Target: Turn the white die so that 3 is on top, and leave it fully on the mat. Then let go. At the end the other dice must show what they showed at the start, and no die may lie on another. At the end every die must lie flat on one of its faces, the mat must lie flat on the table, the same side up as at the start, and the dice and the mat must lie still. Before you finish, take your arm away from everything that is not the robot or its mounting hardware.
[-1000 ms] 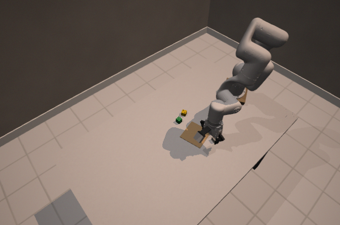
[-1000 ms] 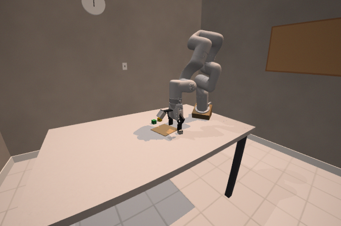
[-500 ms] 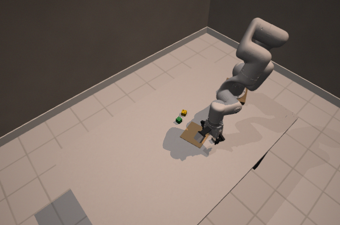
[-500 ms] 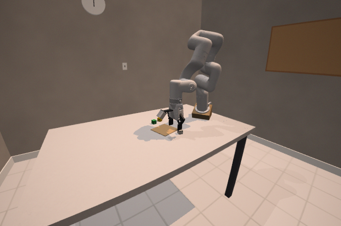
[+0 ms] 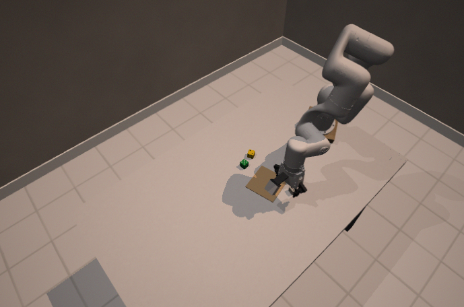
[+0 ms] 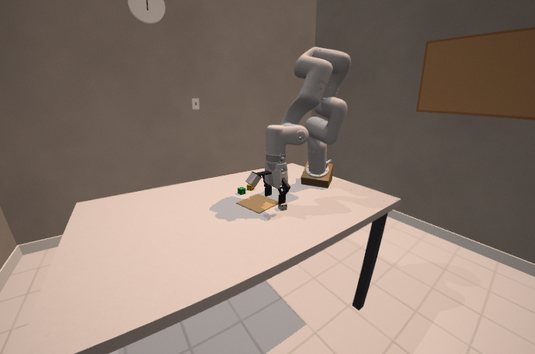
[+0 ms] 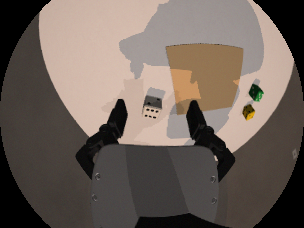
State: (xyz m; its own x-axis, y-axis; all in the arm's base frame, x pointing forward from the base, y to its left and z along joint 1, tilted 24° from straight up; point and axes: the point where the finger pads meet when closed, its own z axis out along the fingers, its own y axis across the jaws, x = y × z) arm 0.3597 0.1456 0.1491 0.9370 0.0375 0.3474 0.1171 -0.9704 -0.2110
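Now: the white die 40 mm behind my hand, 10 mm to the left of it and 40 mm below it. The rest, counted from my hand: yellow die (260 mm to the right, 40 mm below); then green die (60 mm ahead, 230 mm to the right, 40 mm below); then mat (30 mm ahead, 90 mm to the right, 60 mm below).
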